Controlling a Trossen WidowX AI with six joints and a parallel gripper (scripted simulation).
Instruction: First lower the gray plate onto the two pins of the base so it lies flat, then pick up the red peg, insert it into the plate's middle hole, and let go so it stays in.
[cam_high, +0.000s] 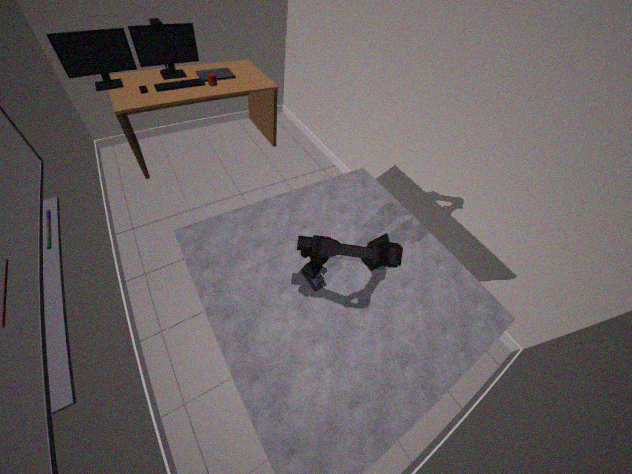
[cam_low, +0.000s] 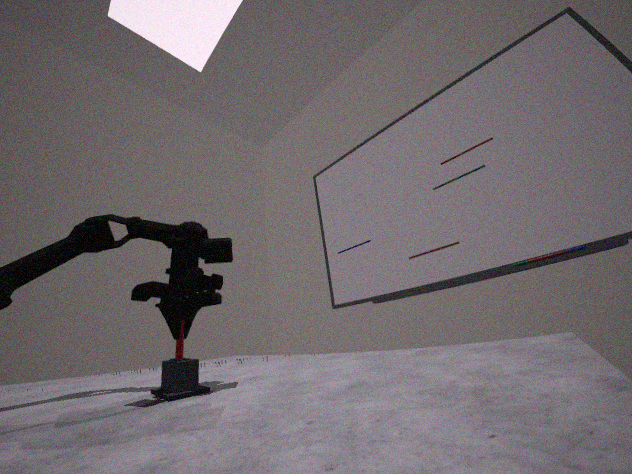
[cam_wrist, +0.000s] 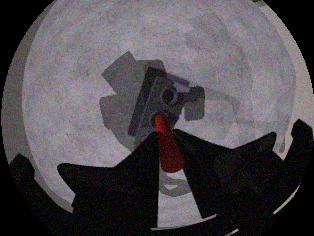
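Now: the red peg right at my gripper tip. The rest, counted from my gripper tip: dark base (9 cm below); gray plate (5 cm below).
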